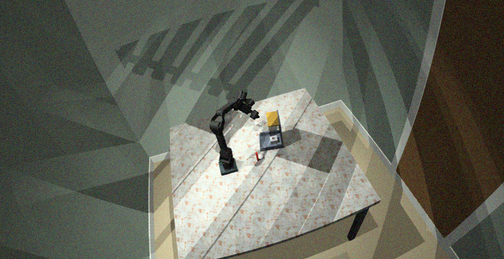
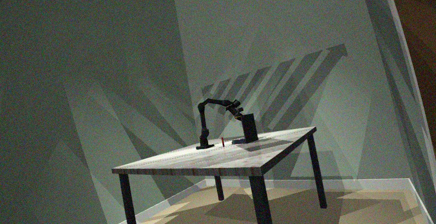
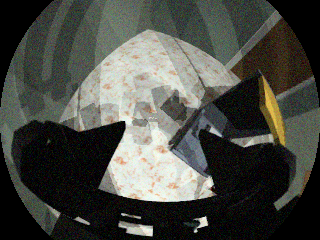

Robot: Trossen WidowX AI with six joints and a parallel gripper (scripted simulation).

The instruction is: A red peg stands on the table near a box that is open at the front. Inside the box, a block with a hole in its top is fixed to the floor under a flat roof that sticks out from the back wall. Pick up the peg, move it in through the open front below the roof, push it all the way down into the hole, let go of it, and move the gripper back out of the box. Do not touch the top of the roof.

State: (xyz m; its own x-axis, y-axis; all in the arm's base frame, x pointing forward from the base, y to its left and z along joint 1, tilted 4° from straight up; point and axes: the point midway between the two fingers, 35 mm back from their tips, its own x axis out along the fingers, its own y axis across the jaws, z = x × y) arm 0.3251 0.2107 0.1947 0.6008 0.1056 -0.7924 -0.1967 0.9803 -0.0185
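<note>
Now: gripper tip 270 mm to the left of the red peg, 140 mm past it and 120 mm above it. From my gripper tip the other things lie so: dark back wall (190 mm to the right, 90 mm ahead, 40 mm below); yellow roof (180 mm to the right, 60 mm above, 50 mm ahead); grey floor plate (160 mm to the right, 160 mm below, 20 mm ahead).
</note>
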